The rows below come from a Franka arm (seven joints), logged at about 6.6 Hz.
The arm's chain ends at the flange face. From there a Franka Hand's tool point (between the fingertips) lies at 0.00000 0.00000 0.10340 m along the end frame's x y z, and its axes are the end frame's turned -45 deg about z.
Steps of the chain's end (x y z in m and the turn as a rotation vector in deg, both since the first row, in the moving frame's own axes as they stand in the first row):
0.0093 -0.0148 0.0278 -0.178 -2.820 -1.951
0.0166 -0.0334 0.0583 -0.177 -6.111 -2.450
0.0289 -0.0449 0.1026 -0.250 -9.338 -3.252
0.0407 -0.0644 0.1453 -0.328 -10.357 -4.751
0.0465 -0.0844 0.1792 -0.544 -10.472 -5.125
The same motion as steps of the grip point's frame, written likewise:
0.0132 -0.0072 0.0277 1.868 -2.120 -1.951
0.0272 -0.0193 0.0577 4.196 -4.446 -2.450
0.0397 -0.0225 0.1012 6.426 -6.780 -3.252
0.0602 -0.0289 0.1436 7.092 -7.555 -4.751
0.0780 -0.0388 0.1775 7.020 -7.789 -5.125

